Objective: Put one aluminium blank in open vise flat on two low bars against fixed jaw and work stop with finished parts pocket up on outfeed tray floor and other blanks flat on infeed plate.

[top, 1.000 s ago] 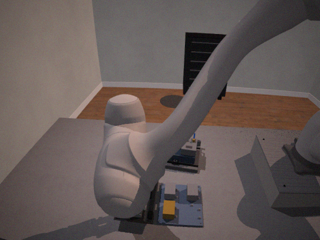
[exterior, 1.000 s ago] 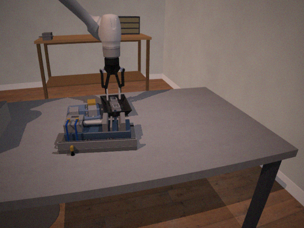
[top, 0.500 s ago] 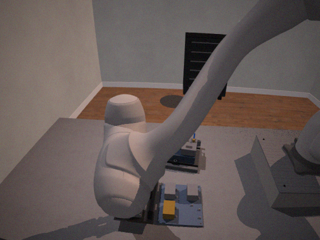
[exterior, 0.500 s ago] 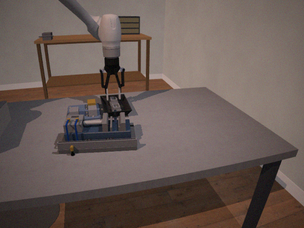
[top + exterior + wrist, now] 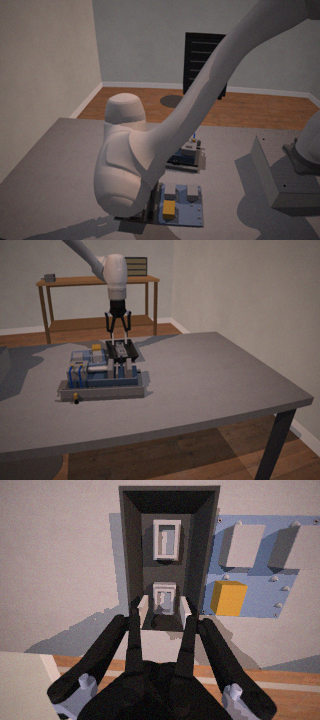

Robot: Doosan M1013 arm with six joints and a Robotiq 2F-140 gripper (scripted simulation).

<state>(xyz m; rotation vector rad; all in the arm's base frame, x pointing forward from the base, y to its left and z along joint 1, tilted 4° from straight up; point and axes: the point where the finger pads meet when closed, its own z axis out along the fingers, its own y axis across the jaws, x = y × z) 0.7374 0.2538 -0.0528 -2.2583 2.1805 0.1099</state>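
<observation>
The infeed plate is 160 mm behind my hand, 70 mm below it and 60 mm to the right of it. The rest, counted from my hand: blue vise 340 mm to the right, 90 mm behind, 40 mm below; then brass blank 120 mm behind, 50 mm below, 10 mm to the right; then aluminium blank 120 mm behind, 100 mm to the right, 50 mm below.
</observation>
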